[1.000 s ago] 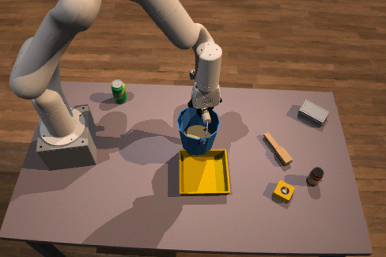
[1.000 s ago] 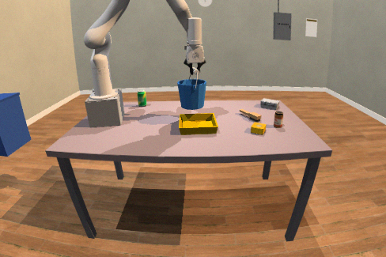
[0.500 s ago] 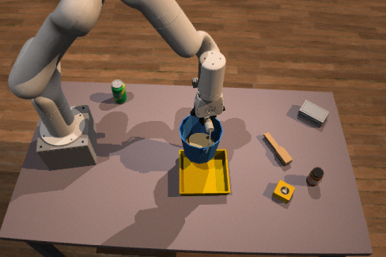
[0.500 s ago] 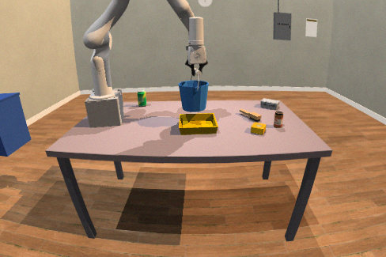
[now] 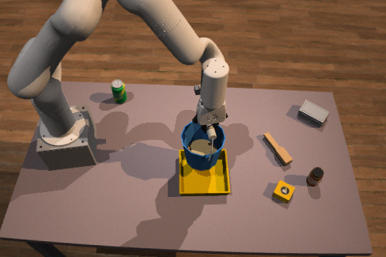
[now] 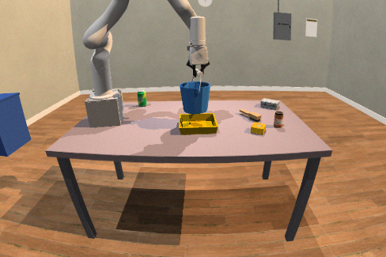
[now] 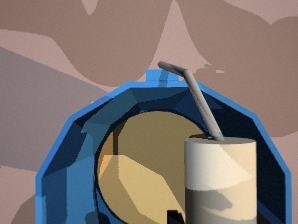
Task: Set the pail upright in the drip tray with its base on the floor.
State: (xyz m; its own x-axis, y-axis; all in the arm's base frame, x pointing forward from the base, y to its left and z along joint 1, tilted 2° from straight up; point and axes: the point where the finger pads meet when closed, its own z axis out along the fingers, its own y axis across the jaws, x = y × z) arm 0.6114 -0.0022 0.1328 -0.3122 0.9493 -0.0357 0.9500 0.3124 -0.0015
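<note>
Now: hand 9 cm above the blue pail and 1 cm past it. The rest, counted from my hand: grey box (51 cm ahead, 34 cm to the left, 28 cm below); then pail handle (3 cm below, 1 cm behind); then yellow drip tray (29 cm below, 5 cm to the right).
</note>
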